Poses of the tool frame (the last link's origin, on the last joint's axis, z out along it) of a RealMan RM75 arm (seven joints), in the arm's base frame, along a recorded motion.
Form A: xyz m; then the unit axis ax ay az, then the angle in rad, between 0 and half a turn.
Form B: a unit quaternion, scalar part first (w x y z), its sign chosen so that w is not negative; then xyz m. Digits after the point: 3 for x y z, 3 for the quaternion.
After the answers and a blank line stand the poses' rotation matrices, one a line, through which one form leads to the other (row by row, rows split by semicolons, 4 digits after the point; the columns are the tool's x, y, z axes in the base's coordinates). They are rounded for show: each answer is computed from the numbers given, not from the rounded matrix.
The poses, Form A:
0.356 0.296 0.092 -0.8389 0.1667 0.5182 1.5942
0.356 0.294 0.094 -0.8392 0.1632 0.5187 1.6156
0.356 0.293 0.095 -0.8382 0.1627 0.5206 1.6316
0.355 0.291 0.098 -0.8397 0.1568 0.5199 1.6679
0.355 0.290 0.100 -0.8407 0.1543 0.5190 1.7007
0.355 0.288 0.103 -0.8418 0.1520 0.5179 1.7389
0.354 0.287 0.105 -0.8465 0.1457 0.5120 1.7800
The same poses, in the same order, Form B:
0.699 -0.600 0.119 0.371 0.356 0.296 0.092
0.691 -0.607 0.118 0.375 0.356 0.294 0.094
0.685 -0.610 0.118 0.379 0.356 0.293 0.095
0.672 -0.622 0.116 0.385 0.355 0.291 0.098
0.660 -0.632 0.116 0.390 0.355 0.290 0.100
0.645 -0.643 0.116 0.396 0.355 0.288 0.103
0.629 -0.658 0.113 0.398 0.354 0.287 0.105

0.6968 -0.6611 -0.2782; 0.3749 0.0050 0.9270; -0.6115 -0.7502 0.2514
0.6911 -0.6613 -0.2918; 0.3751 -0.0170 0.9268; -0.6179 -0.7499 0.2363
0.6845 -0.6643 -0.3005; 0.3750 -0.0327 0.9265; -0.6252 -0.7468 0.2267
0.6765 -0.6619 -0.3228; 0.3730 -0.0700 0.9252; -0.6350 -0.7463 0.1996
0.6688 -0.6612 -0.3399; 0.3681 -0.1026 0.9241; -0.6459 -0.7432 0.1747
0.6599 -0.6600 -0.3591; 0.3612 -0.1403 0.9219; -0.6588 -0.7381 0.1458
0.6578 -0.6498 -0.3809; 0.3519 -0.1820 0.9182; -0.6660 -0.7380 0.1089

